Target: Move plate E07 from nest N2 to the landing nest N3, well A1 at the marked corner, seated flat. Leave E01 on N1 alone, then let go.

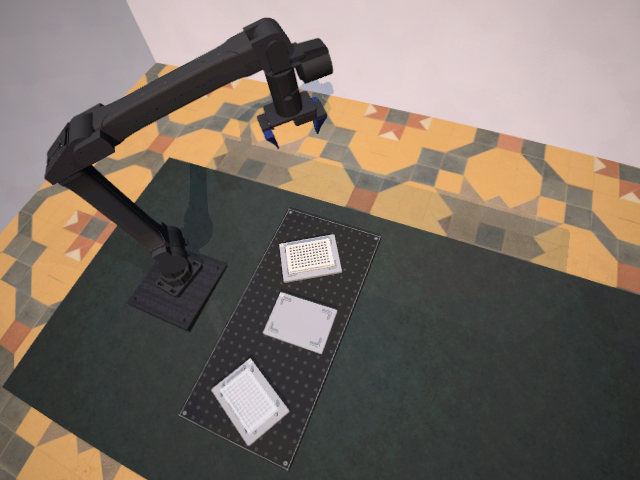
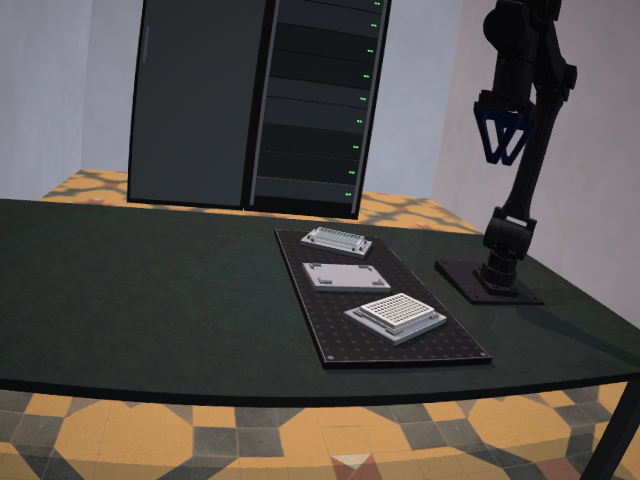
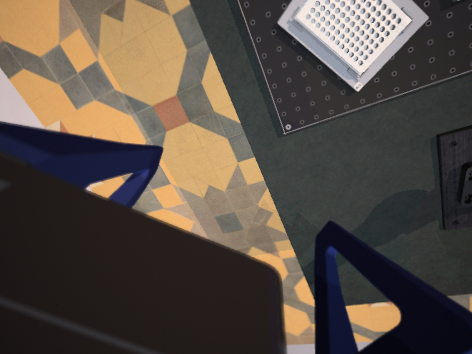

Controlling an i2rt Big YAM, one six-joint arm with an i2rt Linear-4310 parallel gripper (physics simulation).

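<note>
A cream plate with dark wells point(image 1: 310, 255) point(image 2: 398, 308) point(image 3: 356, 29) sits on one end nest point(image 1: 283, 260) point(image 2: 397, 338) point(image 3: 357, 84). A clear-white plate point(image 1: 248, 401) point(image 2: 338, 238) sits on the nest at the other end point(image 1: 267, 387) point(image 2: 361, 252). The middle nest point(image 1: 300, 322) point(image 2: 347, 276) is bare, with small brackets at its corners. I cannot read the plate or nest labels. My gripper point(image 1: 297, 140) point(image 2: 501, 163) point(image 3: 244, 195) is open and empty, high up and well to the side of the cream plate. It touches nothing.
The nests stand in a row on a black perforated board point(image 1: 310, 222) point(image 2: 336, 353) point(image 3: 300, 112) on the dark green table point(image 1: 465, 361) point(image 2: 155, 310) point(image 3: 325, 160). The arm's base plate point(image 1: 199, 310) point(image 2: 465, 289) point(image 3: 450, 200) is beside the board. A server cabinet point(image 2: 196, 103) stands beyond the table.
</note>
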